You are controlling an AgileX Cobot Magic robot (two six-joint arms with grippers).
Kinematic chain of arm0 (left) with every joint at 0, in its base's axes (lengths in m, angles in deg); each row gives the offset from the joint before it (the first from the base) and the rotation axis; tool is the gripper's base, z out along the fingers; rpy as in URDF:
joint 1: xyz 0 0 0.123 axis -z
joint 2: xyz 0 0 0 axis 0.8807 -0.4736 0
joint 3: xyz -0.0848 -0.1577 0.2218 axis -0.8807 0.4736 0
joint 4: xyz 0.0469 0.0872 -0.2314 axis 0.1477 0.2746 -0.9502
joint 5: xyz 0 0 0 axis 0.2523 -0.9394 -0.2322
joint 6: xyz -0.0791 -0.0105 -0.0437 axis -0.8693 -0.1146 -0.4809
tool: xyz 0 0 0 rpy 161.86 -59.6 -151.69
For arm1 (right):
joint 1: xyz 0 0 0.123 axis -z
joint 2: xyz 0 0 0 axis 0.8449 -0.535 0
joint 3: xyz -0.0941 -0.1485 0.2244 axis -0.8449 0.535 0
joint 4: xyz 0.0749 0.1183 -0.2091 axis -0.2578 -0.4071 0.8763
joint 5: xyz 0 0 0 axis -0.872 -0.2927 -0.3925
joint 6: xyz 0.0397 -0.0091 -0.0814 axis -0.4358 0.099 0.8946
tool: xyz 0 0 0 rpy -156.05 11.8 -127.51
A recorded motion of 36 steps. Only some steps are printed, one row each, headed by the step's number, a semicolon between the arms.
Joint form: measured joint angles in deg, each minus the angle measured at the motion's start. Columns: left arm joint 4, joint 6, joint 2, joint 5, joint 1, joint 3; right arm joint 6, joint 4, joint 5, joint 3, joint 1, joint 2.
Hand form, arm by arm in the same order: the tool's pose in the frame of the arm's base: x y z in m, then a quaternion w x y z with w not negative. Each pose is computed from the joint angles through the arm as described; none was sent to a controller.
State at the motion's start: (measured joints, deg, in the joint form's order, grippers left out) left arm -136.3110 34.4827 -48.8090 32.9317 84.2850 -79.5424; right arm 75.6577 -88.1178 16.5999 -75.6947 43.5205 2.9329
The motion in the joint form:
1: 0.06 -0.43 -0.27 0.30 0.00 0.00; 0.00 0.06 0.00 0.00 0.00 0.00
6: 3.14 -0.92 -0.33 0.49 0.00 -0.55; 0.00 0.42 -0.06 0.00 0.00 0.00
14: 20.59 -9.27 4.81 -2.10 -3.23 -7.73; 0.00 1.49 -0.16 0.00 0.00 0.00
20: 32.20 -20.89 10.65 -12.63 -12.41 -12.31; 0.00 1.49 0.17 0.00 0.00 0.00
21: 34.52 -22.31 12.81 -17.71 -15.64 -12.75; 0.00 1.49 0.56 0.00 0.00 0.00
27: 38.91 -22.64 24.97 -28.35 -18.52 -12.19; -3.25 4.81 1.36 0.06 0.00 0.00
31: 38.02 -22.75 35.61 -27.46 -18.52 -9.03; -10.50 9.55 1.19 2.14 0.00 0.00
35: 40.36 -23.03 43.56 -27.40 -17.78 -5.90; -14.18 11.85 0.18 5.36 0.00 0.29
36: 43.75 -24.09 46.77 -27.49 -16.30 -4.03; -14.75 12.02 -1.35 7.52 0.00 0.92
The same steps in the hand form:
1: 0.2589 -0.1702 0.2065 0.12610 -0.06219 0.87125 -0.47028; 0.1080 0.0656 0.3988 0.49002 -0.18341 0.81234 0.25758
6: 0.2592 -0.1699 0.2062 0.12814 -0.04359 0.87870 -0.45778; 0.1082 0.0653 0.3987 0.49075 -0.18404 0.81270 0.25456
14: 0.2686 -0.1538 0.2536 0.18190 0.03005 0.88821 -0.42081; 0.1087 0.0643 0.3982 0.49235 -0.18621 0.81398 0.24567
20: 0.2665 -0.1085 0.2952 0.17929 0.00370 0.89761 -0.40265; 0.1084 0.0644 0.3978 0.48996 -0.18735 0.81507 0.24596
21: 0.2584 -0.0937 0.3048 0.16797 0.00464 0.90157 -0.39868; 0.1080 0.0645 0.3973 0.48713 -0.18870 0.81635 0.24630
27: 0.2024 -0.0785 0.3456 0.18605 0.07129 0.89995 -0.38780; 0.1087 0.0616 0.3941 0.47678 -0.17535 0.82922 0.23308
31: 0.1587 -0.0758 0.3657 0.25098 0.08951 0.88035 -0.39240; 0.1126 0.0572 0.3806 0.45308 -0.12997 0.85352 0.22209
35: 0.1243 -0.0728 0.3678 0.28529 0.11219 0.87495 -0.37481; 0.1151 0.0549 0.3640 0.43460 -0.10254 0.86858 0.21491
36: 0.1100 -0.0712 0.3617 0.28759 0.12493 0.88125 -0.35366; 0.1150 0.0540 0.3553 0.43387 -0.09389 0.87006 0.21433

